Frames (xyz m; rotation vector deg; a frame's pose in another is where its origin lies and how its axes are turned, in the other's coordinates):
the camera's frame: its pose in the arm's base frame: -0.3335 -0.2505 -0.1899 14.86 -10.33 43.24
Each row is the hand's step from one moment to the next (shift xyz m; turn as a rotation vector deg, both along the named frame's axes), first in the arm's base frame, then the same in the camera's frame.
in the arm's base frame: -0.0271 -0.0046 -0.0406 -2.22 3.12 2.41
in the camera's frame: -0.0327 0.0088 -0.0355 1.05 4.13 1.53
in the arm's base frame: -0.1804 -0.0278 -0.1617 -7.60 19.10 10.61
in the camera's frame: -0.1881 0.0790 -0.1335 9.69 20.41 4.98
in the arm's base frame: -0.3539 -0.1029 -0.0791 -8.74 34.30 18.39
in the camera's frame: -0.3402 0.1610 -0.0208 20.74 33.12 7.98
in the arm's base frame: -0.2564 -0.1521 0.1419 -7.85 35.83 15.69
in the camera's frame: -0.2465 0.0957 0.1977 21.69 33.12 4.89
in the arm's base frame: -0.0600 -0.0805 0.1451 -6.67 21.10 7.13
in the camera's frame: -0.0586 0.0097 0.1662 10.77 20.58 1.01
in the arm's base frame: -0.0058 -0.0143 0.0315 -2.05 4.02 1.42
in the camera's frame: -0.0055 -0.0007 0.0346 1.51 4.47 0.30
